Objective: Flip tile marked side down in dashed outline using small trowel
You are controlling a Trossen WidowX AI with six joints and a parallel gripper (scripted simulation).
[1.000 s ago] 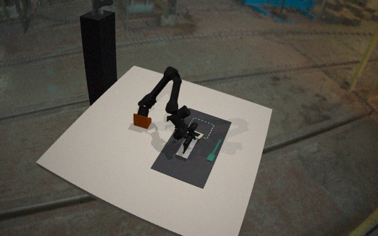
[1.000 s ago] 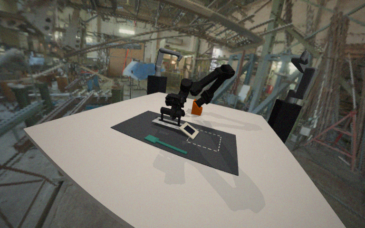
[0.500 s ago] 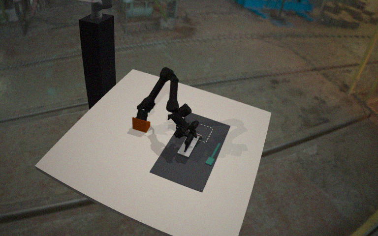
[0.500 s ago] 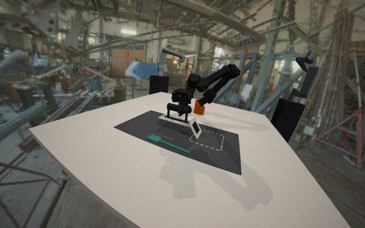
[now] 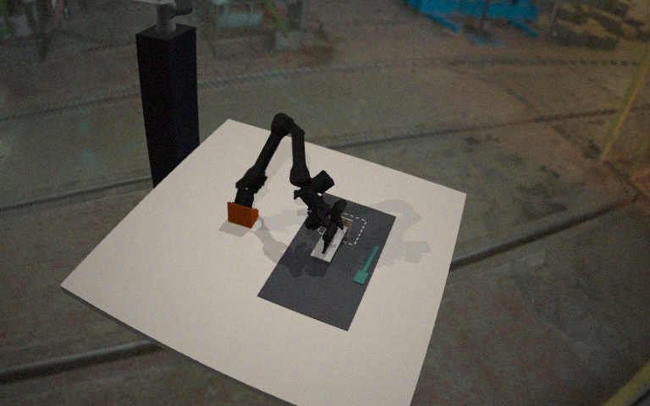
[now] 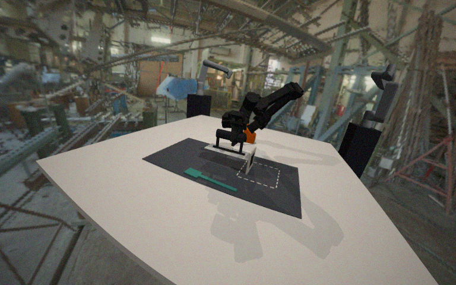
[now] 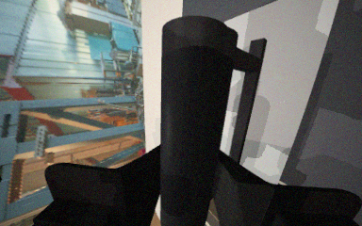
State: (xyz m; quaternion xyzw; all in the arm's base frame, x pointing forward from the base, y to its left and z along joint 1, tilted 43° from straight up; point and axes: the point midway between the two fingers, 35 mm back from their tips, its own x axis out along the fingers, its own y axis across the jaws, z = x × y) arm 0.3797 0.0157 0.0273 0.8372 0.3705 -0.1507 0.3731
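My gripper tip is 9 cm to the right of the beige square tile, 6 cm above it and 3 cm past it. The rest, counted from my gripper tip: trowel: 3 cm behind, 1 cm below; then dark mat: 12 cm below, 2 cm to the right.
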